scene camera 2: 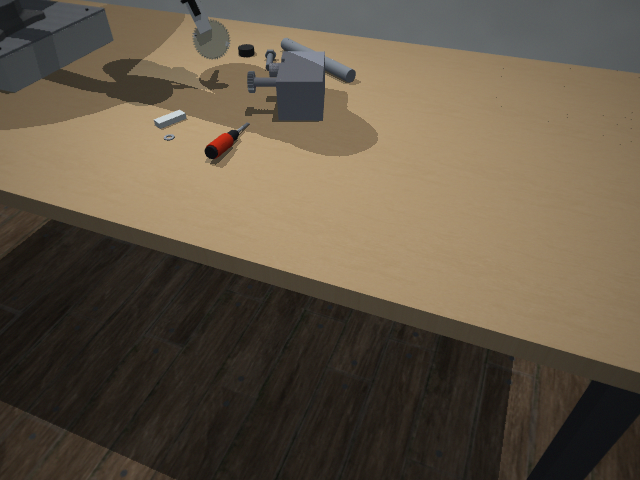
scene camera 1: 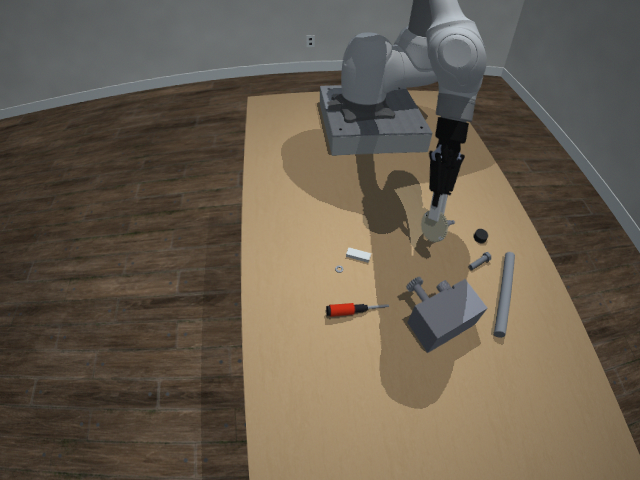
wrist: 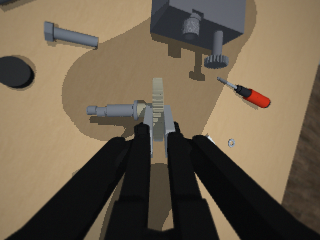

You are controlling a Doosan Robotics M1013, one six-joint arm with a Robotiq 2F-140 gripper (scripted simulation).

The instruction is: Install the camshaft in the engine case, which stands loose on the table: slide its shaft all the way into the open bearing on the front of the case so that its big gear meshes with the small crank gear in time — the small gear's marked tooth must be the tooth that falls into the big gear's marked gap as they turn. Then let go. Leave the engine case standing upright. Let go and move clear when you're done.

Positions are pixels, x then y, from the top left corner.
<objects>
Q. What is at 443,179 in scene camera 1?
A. My gripper.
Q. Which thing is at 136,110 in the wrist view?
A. A camshaft.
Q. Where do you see a grey engine case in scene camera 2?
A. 300,87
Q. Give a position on a long grey rod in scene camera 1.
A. At 507,278
</objects>
